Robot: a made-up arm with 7 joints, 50 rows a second.
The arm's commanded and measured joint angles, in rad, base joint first. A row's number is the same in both.
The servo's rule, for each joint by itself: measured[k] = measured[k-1] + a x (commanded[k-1-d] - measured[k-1]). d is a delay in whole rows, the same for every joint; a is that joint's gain. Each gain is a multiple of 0.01, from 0.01 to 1. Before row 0 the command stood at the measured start. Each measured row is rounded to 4 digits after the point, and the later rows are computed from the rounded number. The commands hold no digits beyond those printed.
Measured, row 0: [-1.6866 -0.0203 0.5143 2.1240 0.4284 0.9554 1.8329]
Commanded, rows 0 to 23: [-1.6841 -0.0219 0.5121 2.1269 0.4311 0.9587 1.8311]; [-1.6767 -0.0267 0.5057 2.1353 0.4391 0.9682 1.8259]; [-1.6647 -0.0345 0.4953 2.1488 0.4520 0.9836 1.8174]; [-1.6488 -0.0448 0.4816 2.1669 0.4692 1.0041 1.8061]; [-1.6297 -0.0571 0.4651 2.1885 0.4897 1.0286 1.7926]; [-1.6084 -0.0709 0.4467 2.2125 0.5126 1.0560 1.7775]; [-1.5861 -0.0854 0.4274 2.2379 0.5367 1.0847 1.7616]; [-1.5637 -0.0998 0.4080 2.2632 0.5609 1.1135 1.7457]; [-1.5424 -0.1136 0.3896 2.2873 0.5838 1.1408 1.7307]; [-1.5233 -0.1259 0.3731 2.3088 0.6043 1.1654 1.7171]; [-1.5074 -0.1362 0.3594 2.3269 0.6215 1.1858 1.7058]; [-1.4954 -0.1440 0.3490 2.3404 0.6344 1.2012 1.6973]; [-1.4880 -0.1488 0.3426 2.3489 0.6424 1.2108 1.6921]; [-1.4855 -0.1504 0.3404 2.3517 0.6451 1.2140 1.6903]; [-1.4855 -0.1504 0.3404 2.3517 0.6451 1.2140 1.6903]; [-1.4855 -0.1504 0.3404 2.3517 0.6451 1.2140 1.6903]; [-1.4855 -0.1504 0.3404 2.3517 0.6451 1.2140 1.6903]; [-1.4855 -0.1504 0.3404 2.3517 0.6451 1.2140 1.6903]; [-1.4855 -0.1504 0.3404 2.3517 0.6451 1.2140 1.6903]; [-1.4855 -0.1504 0.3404 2.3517 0.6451 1.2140 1.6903]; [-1.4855 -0.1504 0.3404 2.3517 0.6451 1.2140 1.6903]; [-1.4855 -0.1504 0.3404 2.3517 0.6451 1.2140 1.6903]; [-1.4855 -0.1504 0.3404 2.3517 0.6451 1.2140 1.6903]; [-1.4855 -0.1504 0.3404 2.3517 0.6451 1.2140 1.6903]
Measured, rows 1 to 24: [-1.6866 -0.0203 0.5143 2.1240 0.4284 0.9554 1.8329]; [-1.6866 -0.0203 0.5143 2.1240 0.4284 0.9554 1.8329]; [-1.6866 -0.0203 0.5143 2.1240 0.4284 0.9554 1.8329]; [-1.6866 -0.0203 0.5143 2.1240 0.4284 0.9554 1.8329]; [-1.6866 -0.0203 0.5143 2.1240 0.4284 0.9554 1.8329]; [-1.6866 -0.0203 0.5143 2.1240 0.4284 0.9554 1.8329]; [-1.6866 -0.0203 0.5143 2.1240 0.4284 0.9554 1.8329]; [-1.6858 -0.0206 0.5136 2.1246 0.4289 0.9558 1.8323]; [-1.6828 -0.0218 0.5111 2.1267 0.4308 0.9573 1.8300]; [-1.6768 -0.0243 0.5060 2.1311 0.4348 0.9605 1.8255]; [-1.6676 -0.0284 0.4982 2.1383 0.4413 0.9657 1.8185]; [-1.6551 -0.0341 0.4876 2.1483 0.4505 0.9732 1.8092]; [-1.6397 -0.0415 0.4745 2.1611 0.4623 0.9831 1.7978]; [-1.6220 -0.0503 0.4594 2.1765 0.4764 0.9953 1.7848]; [-1.6028 -0.0602 0.4430 2.1938 0.4925 1.0095 1.7707]; [-1.5829 -0.0709 0.4259 2.2125 0.5098 1.0253 1.7563]; [-1.5632 -0.0819 0.4090 2.2318 0.5278 1.0421 1.7422]; [-1.5448 -0.0928 0.3931 2.2508 0.5456 1.0593 1.7291]; [-1.5285 -0.1030 0.3790 2.2687 0.5625 1.0763 1.7177]; [-1.5151 -0.1122 0.3674 2.2847 0.5777 1.0924 1.7085]; [-1.5053 -0.1198 0.3588 2.2981 0.5905 1.1070 1.7019]; [-1.4988 -0.1259 0.3529 2.3088 0.6009 1.1198 1.6977]; [-1.4944 -0.1308 0.3489 2.3174 0.6093 1.1311 1.6950]; [-1.4915 -0.1347 0.3462 2.3243 0.6161 1.1410 1.6933]
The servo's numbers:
d 7
a 0.33 0.20 0.32 0.20 0.19 0.12 0.36

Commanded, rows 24 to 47: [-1.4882 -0.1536 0.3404 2.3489 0.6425 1.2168 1.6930]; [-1.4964 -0.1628 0.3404 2.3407 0.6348 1.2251 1.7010]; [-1.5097 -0.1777 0.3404 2.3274 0.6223 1.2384 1.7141]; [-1.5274 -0.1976 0.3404 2.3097 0.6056 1.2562 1.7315]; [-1.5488 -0.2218 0.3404 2.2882 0.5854 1.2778 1.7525]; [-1.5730 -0.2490 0.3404 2.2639 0.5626 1.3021 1.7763]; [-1.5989 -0.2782 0.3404 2.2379 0.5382 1.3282 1.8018]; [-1.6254 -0.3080 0.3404 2.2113 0.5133 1.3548 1.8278]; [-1.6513 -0.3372 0.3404 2.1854 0.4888 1.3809 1.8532]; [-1.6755 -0.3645 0.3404 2.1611 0.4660 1.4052 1.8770]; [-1.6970 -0.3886 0.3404 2.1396 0.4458 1.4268 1.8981]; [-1.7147 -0.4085 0.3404 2.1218 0.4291 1.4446 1.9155]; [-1.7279 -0.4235 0.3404 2.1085 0.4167 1.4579 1.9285]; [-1.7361 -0.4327 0.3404 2.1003 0.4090 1.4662 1.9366]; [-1.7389 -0.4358 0.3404 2.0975 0.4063 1.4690 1.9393]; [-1.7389 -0.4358 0.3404 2.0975 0.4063 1.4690 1.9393]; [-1.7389 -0.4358 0.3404 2.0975 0.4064 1.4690 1.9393]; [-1.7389 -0.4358 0.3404 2.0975 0.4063 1.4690 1.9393]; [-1.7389 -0.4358 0.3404 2.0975 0.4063 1.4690 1.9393]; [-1.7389 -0.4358 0.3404 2.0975 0.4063 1.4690 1.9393]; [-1.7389 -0.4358 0.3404 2.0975 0.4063 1.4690 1.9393]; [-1.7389 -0.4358 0.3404 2.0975 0.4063 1.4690 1.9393]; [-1.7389 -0.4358 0.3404 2.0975 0.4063 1.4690 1.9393]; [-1.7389 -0.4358 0.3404 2.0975 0.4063 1.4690 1.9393]
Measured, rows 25 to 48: [-1.4895 -0.1378 0.3443 2.3298 0.6216 1.1498 1.6922]; [-1.4882 -0.1403 0.3431 2.3342 0.6261 1.1575 1.6915]; [-1.4873 -0.1423 0.3422 2.3377 0.6297 1.1643 1.6911]; [-1.4867 -0.1439 0.3416 2.3405 0.6326 1.1703 1.6908]; [-1.4863 -0.1452 0.3412 2.3427 0.6350 1.1755 1.6906]; [-1.4860 -0.1462 0.3409 2.3445 0.6369 1.1801 1.6905]; [-1.4858 -0.1470 0.3407 2.3459 0.6385 1.1842 1.6904]; [-1.4866 -0.1483 0.3406 2.3465 0.6393 1.1881 1.6913]; [-1.4898 -0.1512 0.3405 2.3453 0.6384 1.1925 1.6948]; [-1.4964 -0.1565 0.3405 2.3417 0.6353 1.1980 1.7017]; [-1.5066 -0.1647 0.3405 2.3353 0.6297 1.2050 1.7124]; [-1.5205 -0.1761 0.3405 2.3259 0.6213 1.2137 1.7268]; [-1.5378 -0.1907 0.3405 2.3135 0.6101 1.2243 1.7446]; [-1.5580 -0.2082 0.3405 2.2984 0.5964 1.2368 1.7652]; [-1.5802 -0.2282 0.3405 2.2810 0.5806 1.2510 1.7877]; [-1.6037 -0.2500 0.3405 2.2619 0.5632 1.2666 1.8113]; [-1.6274 -0.2729 0.3405 2.2417 0.5447 1.2832 1.8350]; [-1.6504 -0.2960 0.3405 2.2213 0.5259 1.3004 1.8577]; [-1.6716 -0.3185 0.3405 2.2014 0.5075 1.3177 1.8785]; [-1.6902 -0.3395 0.3405 2.1828 0.4902 1.3345 1.8965]; [-1.7053 -0.3581 0.3405 2.1663 0.4748 1.3503 1.9109]; [-1.7164 -0.3736 0.3405 2.1525 0.4618 1.3645 1.9211]; [-1.7238 -0.3860 0.3405 2.1415 0.4513 1.3770 1.9277]; [-1.7288 -0.3960 0.3405 2.1327 0.4428 1.3880 1.9319]
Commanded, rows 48 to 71: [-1.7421 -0.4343 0.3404 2.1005 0.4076 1.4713 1.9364]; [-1.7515 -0.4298 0.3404 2.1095 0.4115 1.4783 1.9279]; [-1.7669 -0.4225 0.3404 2.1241 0.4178 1.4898 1.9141]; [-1.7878 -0.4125 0.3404 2.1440 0.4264 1.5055 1.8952]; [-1.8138 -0.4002 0.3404 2.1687 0.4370 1.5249 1.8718]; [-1.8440 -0.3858 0.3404 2.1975 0.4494 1.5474 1.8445]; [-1.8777 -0.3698 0.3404 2.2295 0.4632 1.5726 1.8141]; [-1.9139 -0.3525 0.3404 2.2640 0.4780 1.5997 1.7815]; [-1.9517 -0.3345 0.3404 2.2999 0.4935 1.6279 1.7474]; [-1.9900 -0.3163 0.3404 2.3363 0.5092 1.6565 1.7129]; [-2.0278 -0.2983 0.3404 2.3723 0.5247 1.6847 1.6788]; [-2.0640 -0.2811 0.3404 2.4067 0.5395 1.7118 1.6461]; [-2.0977 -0.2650 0.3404 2.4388 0.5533 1.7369 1.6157]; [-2.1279 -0.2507 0.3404 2.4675 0.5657 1.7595 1.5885]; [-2.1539 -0.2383 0.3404 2.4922 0.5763 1.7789 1.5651]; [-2.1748 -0.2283 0.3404 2.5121 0.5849 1.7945 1.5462]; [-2.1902 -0.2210 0.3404 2.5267 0.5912 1.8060 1.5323]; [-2.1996 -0.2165 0.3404 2.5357 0.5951 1.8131 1.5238]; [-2.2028 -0.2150 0.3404 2.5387 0.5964 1.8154 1.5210]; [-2.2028 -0.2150 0.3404 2.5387 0.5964 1.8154 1.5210]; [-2.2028 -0.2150 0.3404 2.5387 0.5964 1.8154 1.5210]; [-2.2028 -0.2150 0.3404 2.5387 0.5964 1.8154 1.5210]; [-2.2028 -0.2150 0.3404 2.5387 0.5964 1.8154 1.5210]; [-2.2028 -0.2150 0.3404 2.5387 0.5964 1.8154 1.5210]
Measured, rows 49 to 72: [-1.7321 -0.4040 0.3405 2.1257 0.4359 1.3977 1.9346]; [-1.7343 -0.4104 0.3405 2.1201 0.4303 1.4063 1.9363]; [-1.7358 -0.4155 0.3405 2.1156 0.4257 1.4138 1.9374]; [-1.7368 -0.4196 0.3405 2.1120 0.4220 1.4204 1.9381]; [-1.7375 -0.4228 0.3405 2.1091 0.4190 1.4262 1.9385]; [-1.7380 -0.4254 0.3405 2.1068 0.4166 1.4313 1.9388]; [-1.7383 -0.4275 0.3405 2.1049 0.4146 1.4358 1.9390]; [-1.7396 -0.4289 0.3405 2.1040 0.4133 1.4401 1.9381]; [-1.7435 -0.4291 0.3405 2.1051 0.4130 1.4447 1.9344]; [-1.7512 -0.4278 0.3405 2.1089 0.4139 1.4501 1.9271]; [-1.7633 -0.4247 0.3405 2.1159 0.4163 1.4567 1.9156]; [-1.7800 -0.4198 0.3405 2.1265 0.4202 1.4649 1.8998]; [-1.8011 -0.4130 0.3405 2.1407 0.4257 1.4748 1.8799]; [-1.8264 -0.4044 0.3405 2.1585 0.4328 1.4865 1.8562]; [-1.8553 -0.3940 0.3405 2.1796 0.4414 1.5001 1.8293]; [-1.8871 -0.3821 0.3405 2.2037 0.4513 1.5154 1.7998]; [-1.9211 -0.3689 0.3405 2.2302 0.4623 1.5323 1.7685]; [-1.9563 -0.3548 0.3405 2.2586 0.4742 1.5506 1.7362]; [-1.9918 -0.3401 0.3405 2.2882 0.4866 1.5699 1.7038]; [-2.0267 -0.3251 0.3405 2.3183 0.4993 1.5899 1.6721]; [-2.0601 -0.3102 0.3405 2.3481 0.5119 1.6103 1.6420]; [-2.0911 -0.2958 0.3405 2.3769 0.5241 1.6305 1.6143]; [-2.1187 -0.2823 0.3405 2.4039 0.5357 1.6502 1.5898]; [-2.1423 -0.2700 0.3405 2.4285 0.5462 1.6689 1.5691]
